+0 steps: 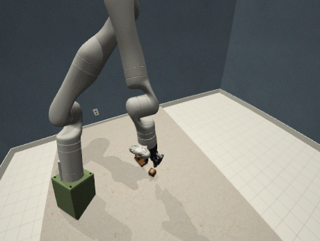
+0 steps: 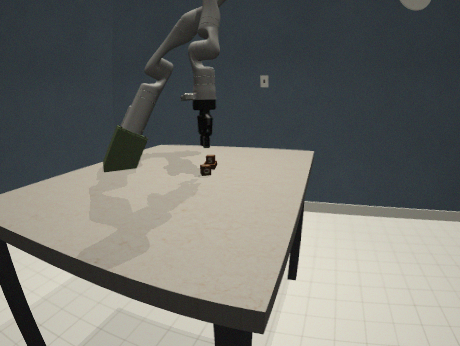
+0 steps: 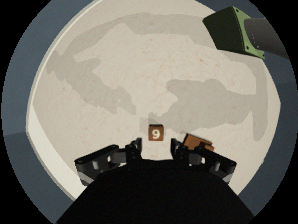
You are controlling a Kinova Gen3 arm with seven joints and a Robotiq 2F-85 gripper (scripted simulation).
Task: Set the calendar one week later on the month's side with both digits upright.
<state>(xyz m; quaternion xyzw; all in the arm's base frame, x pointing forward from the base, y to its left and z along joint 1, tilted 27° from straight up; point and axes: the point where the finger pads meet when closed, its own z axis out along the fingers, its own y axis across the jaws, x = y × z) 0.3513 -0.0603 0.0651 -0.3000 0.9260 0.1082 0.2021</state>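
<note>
The brown digit cube is 10 cm below my hand. Round my hand: brown calendar tray: 11 cm to the left, 10 cm below, 4 cm behind.
</note>
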